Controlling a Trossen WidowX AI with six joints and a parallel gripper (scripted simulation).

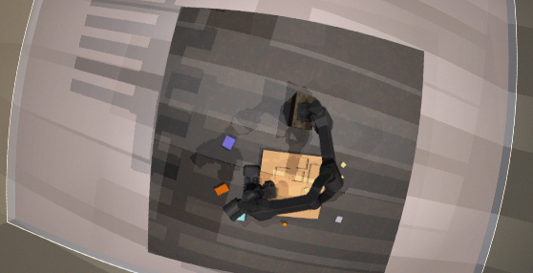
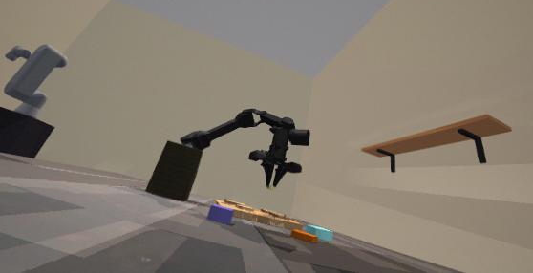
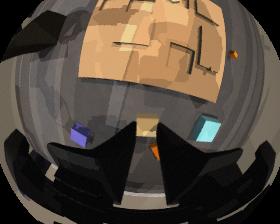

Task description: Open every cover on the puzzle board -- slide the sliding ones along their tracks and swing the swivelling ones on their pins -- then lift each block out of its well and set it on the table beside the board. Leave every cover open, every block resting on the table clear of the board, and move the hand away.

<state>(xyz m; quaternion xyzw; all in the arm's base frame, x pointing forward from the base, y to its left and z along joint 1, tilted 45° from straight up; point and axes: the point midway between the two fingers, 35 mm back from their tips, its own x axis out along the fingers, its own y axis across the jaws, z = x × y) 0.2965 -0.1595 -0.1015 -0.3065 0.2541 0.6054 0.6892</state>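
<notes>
Now: gripper tip 3 cm short of the puzzle board, 19 cm to the right of it and 10 cm above it. From my gripper tip the other things lie so: purple block: 16 cm behind, 11 cm to the right, 10 cm below; then cyan block: 17 cm ahead, 7 cm to the right, 10 cm below; then orange block: 6 cm ahead, 14 cm to the right, 11 cm below.
</notes>
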